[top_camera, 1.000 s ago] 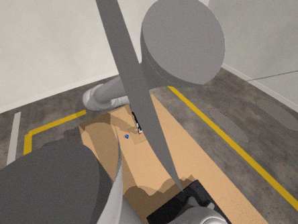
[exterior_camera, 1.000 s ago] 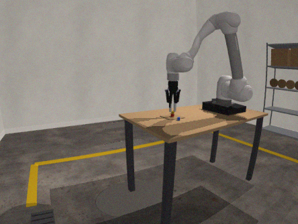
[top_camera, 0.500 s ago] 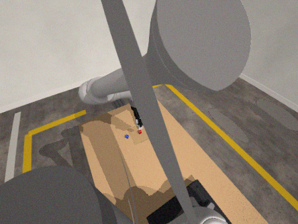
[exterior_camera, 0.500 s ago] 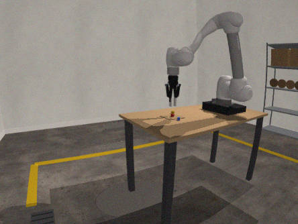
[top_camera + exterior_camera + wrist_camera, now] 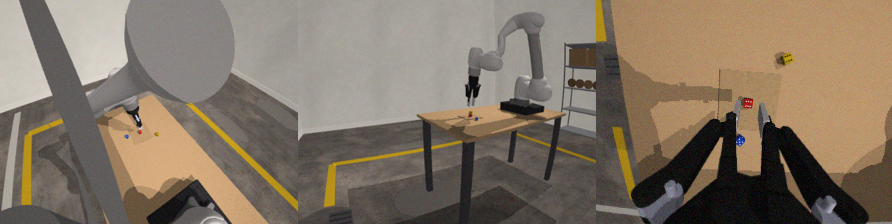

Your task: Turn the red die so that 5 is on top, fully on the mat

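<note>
Right now the red die is 100 mm below my hand. The rest, counted from my hand: tan mat: 120 mm below; yellow die: 100 mm behind, 90 mm to the right, 110 mm below; blue die: 40 mm ahead, 90 mm to the left, 110 mm below.
</note>
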